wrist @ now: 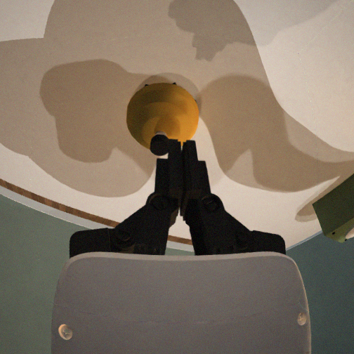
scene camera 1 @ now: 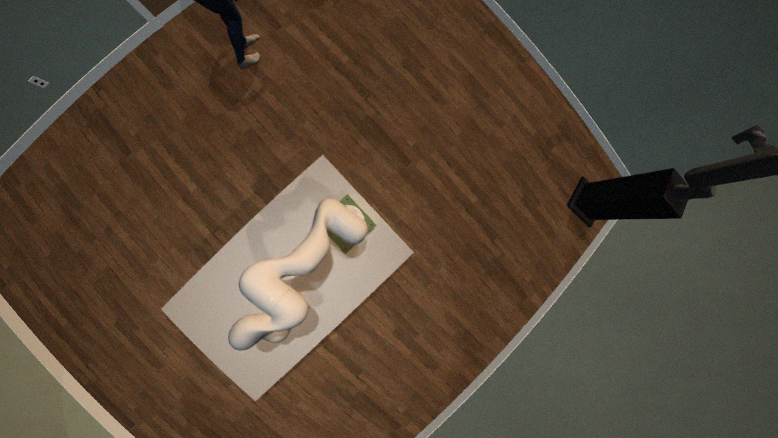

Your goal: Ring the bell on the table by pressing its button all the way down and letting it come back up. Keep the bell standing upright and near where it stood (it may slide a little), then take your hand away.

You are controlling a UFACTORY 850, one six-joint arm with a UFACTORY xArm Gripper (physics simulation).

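Observation:
The bell is an orange-yellow dome, seen from above in the wrist view, and appears to stand upright on the pale table. Its round black button shows on a short pale stem. My gripper is shut with nothing between its black fingers. The fingertips look close beside the button, to its right, overlapping the near edge of the dome in the image. The height between the tips and the button is hard to tell. In the scene view the bell and the gripper are hidden beneath the white arm.
The pale rectangular table carries a green base plate at the arm's foot. Arm shadows fall around the bell. A person's legs show at the upper left, and a black pedestal stands off the table at the right.

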